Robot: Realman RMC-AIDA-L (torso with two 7-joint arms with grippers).
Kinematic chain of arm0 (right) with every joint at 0, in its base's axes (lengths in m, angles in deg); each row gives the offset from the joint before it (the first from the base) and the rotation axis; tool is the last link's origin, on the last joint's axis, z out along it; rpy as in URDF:
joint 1: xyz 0 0 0.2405 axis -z
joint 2: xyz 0 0 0 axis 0.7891 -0.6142 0
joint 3: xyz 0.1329 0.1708 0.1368 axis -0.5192 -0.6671 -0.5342
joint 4: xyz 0 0 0 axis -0.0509 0.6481 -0.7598
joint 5: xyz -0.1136 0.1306 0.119 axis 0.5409 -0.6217 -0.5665
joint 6: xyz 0 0 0 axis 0.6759 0.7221 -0.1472
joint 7: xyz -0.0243 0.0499 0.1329 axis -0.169 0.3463 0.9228
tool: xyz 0 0 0 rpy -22.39 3.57 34.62
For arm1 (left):
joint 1: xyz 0 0 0.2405 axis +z
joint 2: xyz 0 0 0 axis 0.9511 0.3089 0
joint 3: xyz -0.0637 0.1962 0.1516 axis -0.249 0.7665 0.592
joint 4: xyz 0 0 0 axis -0.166 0.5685 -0.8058
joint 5: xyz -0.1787 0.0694 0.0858 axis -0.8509 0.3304 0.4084
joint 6: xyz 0 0 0 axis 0.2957 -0.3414 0.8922
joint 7: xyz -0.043 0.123 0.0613 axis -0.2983 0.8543 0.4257
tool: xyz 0 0 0 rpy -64.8 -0.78 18.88
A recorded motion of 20 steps. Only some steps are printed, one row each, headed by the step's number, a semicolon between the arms.
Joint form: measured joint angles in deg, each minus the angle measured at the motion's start. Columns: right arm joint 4, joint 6, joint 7, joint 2, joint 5, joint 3, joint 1; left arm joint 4, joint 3, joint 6, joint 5, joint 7, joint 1, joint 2.
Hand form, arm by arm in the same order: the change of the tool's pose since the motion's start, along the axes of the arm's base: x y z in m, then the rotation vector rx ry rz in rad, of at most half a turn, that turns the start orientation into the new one. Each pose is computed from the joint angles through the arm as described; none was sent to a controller.
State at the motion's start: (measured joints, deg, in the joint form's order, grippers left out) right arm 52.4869 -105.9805 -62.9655 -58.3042 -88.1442 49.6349 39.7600; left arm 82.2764 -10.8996 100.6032 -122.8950 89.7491 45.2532 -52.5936
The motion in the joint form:
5: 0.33 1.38 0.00 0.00 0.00 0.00 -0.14; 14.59 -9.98 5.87 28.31 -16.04 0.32 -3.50
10: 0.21 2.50 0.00 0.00 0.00 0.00 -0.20; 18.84 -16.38 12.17 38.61 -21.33 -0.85 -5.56
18: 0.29 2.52 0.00 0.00 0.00 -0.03 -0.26; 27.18 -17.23 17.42 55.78 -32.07 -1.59 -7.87
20: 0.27 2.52 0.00 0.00 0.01 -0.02 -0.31; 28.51 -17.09 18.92 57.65 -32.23 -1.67 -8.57
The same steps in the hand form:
5: 0.0036 0.0001 -0.0018 -0.0148 -0.0026 -0.0226; 0.0217 0.0001 0.0088 -0.0942 0.1561 -0.0125
10: 0.0052 0.0010 -0.0034 -0.0247 -0.0015 -0.0363; 0.0284 -0.0024 0.0150 -0.1431 0.1868 0.0092
18: 0.0053 0.0011 -0.0033 -0.0248 -0.0021 -0.0369; 0.0308 -0.0087 0.0149 -0.2228 0.3523 0.1018
20: 0.0050 0.0015 -0.0033 -0.0250 -0.0020 -0.0356; 0.0339 -0.0117 0.0117 -0.2443 0.3773 0.0911

